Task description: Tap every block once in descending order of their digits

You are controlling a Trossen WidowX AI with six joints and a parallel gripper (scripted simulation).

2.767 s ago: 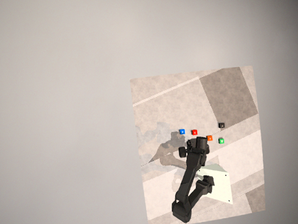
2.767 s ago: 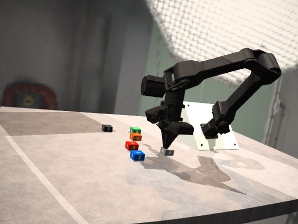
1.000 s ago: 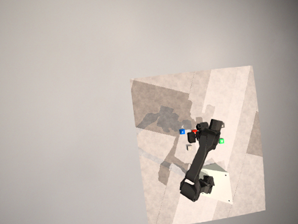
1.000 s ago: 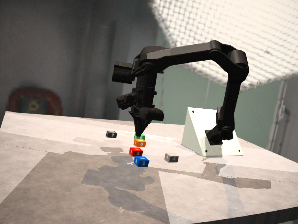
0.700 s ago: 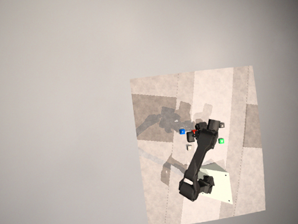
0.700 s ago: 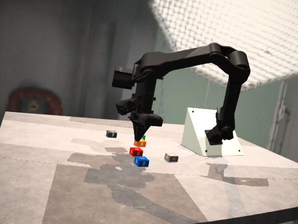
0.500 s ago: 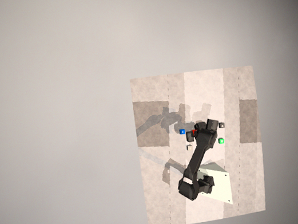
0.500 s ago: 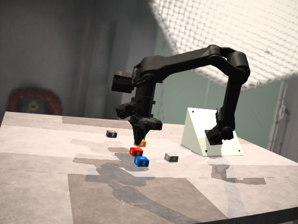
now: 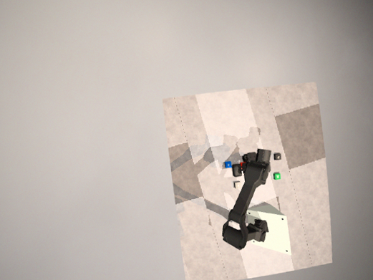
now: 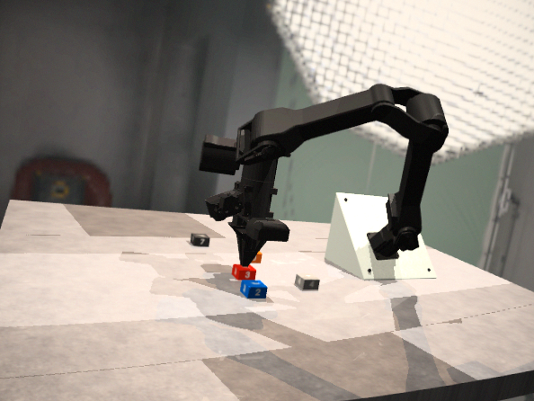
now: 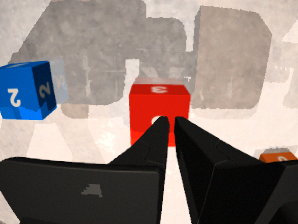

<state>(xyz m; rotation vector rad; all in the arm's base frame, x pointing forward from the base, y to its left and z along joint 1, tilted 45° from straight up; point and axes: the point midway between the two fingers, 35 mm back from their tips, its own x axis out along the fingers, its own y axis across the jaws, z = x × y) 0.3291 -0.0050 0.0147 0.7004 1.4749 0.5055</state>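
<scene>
The red block 3 is 10 mm to the left of my gripper tip and 10 mm below it. Also, from my gripper tip: blue block 2: 30 mm ahead, 90 mm to the left, 10 mm below; then orange block: 60 mm behind, 90 mm to the right, 10 mm below; then grey block 4: 100 mm behind, 60 mm to the left, 10 mm below.
</scene>
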